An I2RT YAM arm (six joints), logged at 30 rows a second.
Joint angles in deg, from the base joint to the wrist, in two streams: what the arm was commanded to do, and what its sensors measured. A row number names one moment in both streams.
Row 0, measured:
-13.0, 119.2, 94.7, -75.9, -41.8, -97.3
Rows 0 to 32, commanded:
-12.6, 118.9, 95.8, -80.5, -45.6, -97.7
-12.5, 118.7, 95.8, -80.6, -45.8, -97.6
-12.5, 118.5, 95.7, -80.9, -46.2, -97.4
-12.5, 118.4, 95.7, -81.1, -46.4, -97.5
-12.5, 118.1, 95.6, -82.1, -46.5, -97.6
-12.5, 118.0, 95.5, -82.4, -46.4, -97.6
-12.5, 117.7, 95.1, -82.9, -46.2, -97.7
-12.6, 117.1, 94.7, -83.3, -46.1, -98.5
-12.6, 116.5, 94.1, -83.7, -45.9, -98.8
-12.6, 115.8, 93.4, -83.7, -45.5, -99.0
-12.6, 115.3, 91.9, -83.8, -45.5, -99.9
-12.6, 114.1, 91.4, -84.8, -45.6, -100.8
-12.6, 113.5, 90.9, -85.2, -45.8, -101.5
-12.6, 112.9, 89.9, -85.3, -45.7, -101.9
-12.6, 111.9, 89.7, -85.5, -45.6, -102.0
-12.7, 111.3, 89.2, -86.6, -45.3, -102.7
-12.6, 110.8, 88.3, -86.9, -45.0, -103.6
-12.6, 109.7, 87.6, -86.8, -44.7, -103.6
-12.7, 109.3, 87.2, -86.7, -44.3, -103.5
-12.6, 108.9, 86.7, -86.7, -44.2, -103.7
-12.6, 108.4, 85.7, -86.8, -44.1, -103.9
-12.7, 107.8, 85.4, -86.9, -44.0, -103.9
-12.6, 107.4, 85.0, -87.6, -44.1, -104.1
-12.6, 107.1, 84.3, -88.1, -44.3, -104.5
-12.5, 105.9, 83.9, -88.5, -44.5, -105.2
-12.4, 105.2, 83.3, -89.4, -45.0, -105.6
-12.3, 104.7, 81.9, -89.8, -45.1, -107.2
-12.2, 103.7, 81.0, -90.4, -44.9, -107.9
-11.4, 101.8, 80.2, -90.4, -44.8, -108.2
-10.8, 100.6, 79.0, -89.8, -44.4, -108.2
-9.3, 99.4, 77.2, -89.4, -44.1, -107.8
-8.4, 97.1, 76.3, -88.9, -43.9, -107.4
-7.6, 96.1, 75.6, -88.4, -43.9, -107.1
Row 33, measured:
-10.6, 101.6, 77.3, -76.3, -41.5, -104.8
